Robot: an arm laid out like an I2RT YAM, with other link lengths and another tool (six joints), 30 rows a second.
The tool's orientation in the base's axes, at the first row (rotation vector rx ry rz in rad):
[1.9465, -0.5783, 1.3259]
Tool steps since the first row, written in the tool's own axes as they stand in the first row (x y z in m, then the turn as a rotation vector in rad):
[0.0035, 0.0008, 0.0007, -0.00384, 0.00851, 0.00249]
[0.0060, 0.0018, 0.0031, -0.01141, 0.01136, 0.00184]
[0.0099, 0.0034, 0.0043, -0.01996, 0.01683, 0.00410]
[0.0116, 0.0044, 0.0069, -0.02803, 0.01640, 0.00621]
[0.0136, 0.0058, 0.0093, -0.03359, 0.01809, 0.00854]
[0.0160, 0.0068, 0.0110, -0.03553, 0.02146, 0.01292]
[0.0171, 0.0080, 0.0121, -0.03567, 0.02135, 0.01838]
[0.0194, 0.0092, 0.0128, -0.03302, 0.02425, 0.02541]
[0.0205, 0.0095, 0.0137, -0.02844, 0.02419, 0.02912]
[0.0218, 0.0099, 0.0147, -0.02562, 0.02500, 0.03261]
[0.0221, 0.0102, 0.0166, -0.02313, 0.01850, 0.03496]
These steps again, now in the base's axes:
[0.0012, -0.0010, 0.0033, -0.00583, -0.00754, -0.00159]
[0.0029, -0.0034, 0.0054, -0.01105, -0.00909, -0.00760]
[0.0040, -0.0052, 0.0092, -0.01668, -0.01458, -0.01441]
[0.0055, -0.0078, 0.0105, -0.01812, -0.01608, -0.02250]
[0.0068, -0.0105, 0.0122, -0.01996, -0.01908, -0.02768]
[0.0080, -0.0124, 0.0143, -0.02034, -0.02464, -0.02948]
[0.0083, -0.0140, 0.0154, -0.01697, -0.02869, -0.03090]
[0.0087, -0.0152, 0.0178, -0.01368, -0.03584, -0.02919]
[0.0095, -0.0161, 0.0187, -0.00964, -0.03850, -0.02582]
[0.0103, -0.0171, 0.0198, -0.00701, -0.04160, -0.02377]
[0.0114, -0.0187, 0.0197, -0.00011, -0.03907, -0.02394]

